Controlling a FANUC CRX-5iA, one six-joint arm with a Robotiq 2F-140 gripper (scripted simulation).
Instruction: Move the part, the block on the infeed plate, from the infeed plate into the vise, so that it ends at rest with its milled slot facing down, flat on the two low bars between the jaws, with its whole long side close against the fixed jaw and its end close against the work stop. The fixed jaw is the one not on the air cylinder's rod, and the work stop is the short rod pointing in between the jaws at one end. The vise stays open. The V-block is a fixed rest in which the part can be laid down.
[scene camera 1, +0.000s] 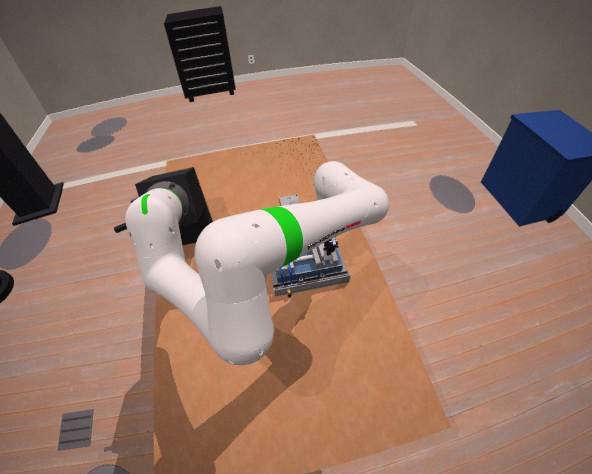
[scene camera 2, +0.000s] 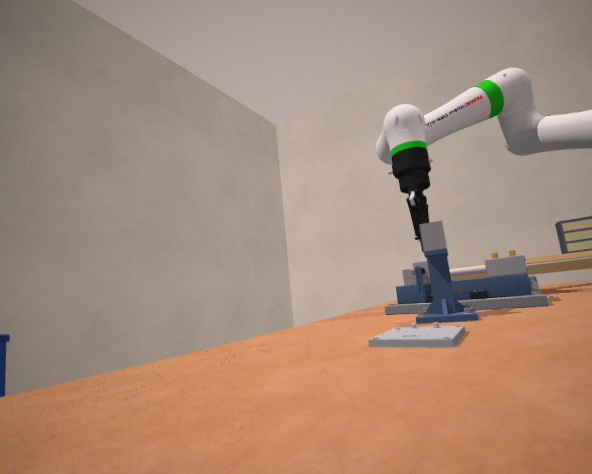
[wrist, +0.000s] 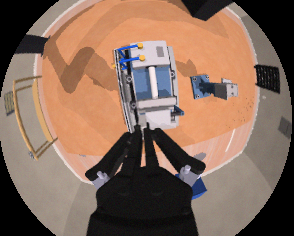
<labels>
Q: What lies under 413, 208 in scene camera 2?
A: My gripper.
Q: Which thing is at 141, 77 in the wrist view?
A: A vise base.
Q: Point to my gripper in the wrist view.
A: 143, 119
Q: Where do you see an air cylinder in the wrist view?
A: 149, 50
</labels>
